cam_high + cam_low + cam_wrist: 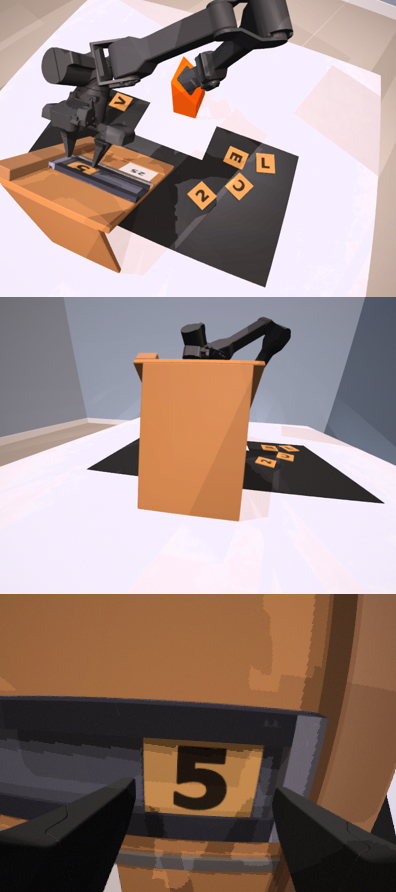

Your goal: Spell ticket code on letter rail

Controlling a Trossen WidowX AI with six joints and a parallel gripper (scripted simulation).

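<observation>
The tile marked 5 lies 1 cm below my gripper tip and 1 cm ahead of it. Also, from my gripper tip: black mat: 19 cm below, 15 cm behind, 9 cm to the left; tile marked 2: 24 cm to the left, 19 cm below, 9 cm behind; white ticket: 9 cm to the left, 9 cm below, 5 cm behind.
</observation>
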